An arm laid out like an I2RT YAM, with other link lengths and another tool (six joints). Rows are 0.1 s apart.
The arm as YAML. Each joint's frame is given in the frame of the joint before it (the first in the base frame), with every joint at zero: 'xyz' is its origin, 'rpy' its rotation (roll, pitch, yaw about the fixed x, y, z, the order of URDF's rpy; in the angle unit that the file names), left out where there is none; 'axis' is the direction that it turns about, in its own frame. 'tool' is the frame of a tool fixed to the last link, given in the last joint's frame.
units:
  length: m
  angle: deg
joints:
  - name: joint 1
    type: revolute
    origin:
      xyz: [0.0, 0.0, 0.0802]
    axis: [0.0, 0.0, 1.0]
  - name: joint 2
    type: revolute
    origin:
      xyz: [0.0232, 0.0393, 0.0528]
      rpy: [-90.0, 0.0, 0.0]
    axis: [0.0, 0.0, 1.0]
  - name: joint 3
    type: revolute
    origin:
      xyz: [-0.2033, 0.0, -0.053]
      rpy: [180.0, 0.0, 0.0]
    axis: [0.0, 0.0, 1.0]
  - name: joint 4
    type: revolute
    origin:
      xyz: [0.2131, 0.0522, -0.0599]
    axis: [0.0, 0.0, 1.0]
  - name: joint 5
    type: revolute
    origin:
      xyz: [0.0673, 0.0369, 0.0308]
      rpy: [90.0, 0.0, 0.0]
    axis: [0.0, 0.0, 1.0]
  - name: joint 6
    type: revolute
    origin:
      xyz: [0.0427, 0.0, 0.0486]
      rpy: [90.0, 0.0, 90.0]
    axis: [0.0, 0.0, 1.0]
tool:
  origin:
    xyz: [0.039, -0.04, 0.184]
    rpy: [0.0, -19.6, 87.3]
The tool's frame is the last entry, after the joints.
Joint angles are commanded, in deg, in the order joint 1, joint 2, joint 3, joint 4, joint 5, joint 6. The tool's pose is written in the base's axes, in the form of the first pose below.
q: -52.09 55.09 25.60 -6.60 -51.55 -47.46
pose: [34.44 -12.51 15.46 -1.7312 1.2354 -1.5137]
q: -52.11 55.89 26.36 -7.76 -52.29 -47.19
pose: [34.49 -12.33 15.34 -1.7497 1.2613 -1.5229]
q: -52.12 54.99 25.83 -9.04 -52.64 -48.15
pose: [34.28 -11.84 15.10 -1.7663 1.2610 -1.5278]
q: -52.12 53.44 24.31 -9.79 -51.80 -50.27
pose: [33.93 -11.50 14.48 -1.8031 1.2316 -1.5601]
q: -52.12 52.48 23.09 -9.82 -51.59 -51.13
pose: [33.71 -11.22 14.08 -1.8134 1.2205 -1.5667]
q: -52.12 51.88 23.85 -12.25 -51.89 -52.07
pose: [33.60 -10.87 14.21 -1.8341 1.2223 -1.5757]
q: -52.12 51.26 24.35 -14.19 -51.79 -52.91
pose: [33.47 -10.66 14.24 -1.8574 1.2195 -1.5930]
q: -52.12 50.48 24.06 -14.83 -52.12 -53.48
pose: [33.36 -10.34 14.29 -1.8499 1.2149 -1.5775]
